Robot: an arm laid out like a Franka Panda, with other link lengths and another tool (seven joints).
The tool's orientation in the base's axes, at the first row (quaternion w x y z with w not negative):
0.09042 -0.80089 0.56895 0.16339
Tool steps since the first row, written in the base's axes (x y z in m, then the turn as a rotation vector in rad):
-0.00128 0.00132 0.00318 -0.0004 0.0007 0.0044
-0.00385 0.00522 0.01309 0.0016 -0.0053 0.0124
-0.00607 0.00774 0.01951 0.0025 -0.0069 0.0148
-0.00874 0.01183 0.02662 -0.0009 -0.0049 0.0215
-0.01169 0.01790 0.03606 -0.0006 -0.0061 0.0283
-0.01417 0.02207 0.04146 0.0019 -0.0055 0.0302
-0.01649 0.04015 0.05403 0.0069 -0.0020 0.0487
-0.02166 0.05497 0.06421 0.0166 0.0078 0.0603
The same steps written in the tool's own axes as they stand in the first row. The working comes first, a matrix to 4 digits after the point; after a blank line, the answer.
The tool's axes in the first row as the columns of a matrix, in the base's axes (used below as rounded here):
0.2992 -0.9409 -0.1588
-0.8818 -0.3362 0.3308
-0.3646 0.0411 -0.9303

-0.00271 0.00089 -0.00232 -0.0023 0.0003 -0.0038
-0.01053 0.00241 -0.00984 0.0006 0.0008 -0.0135
-0.01575 0.00391 -0.01463 0.0014 0.0006 -0.0164
-0.02275 0.00534 -0.01946 -0.0038 0.0034 -0.0215
-0.03243 0.00646 -0.02577 -0.0051 0.0038 -0.0283
-0.03882 0.00762 -0.02902 -0.0056 0.0013 -0.0302
-0.06004 0.00424 -0.03436 -0.0139 -0.0038 -0.0471
-0.07836 0.00454 -0.03811 -0.0239 -0.0158 -0.0562

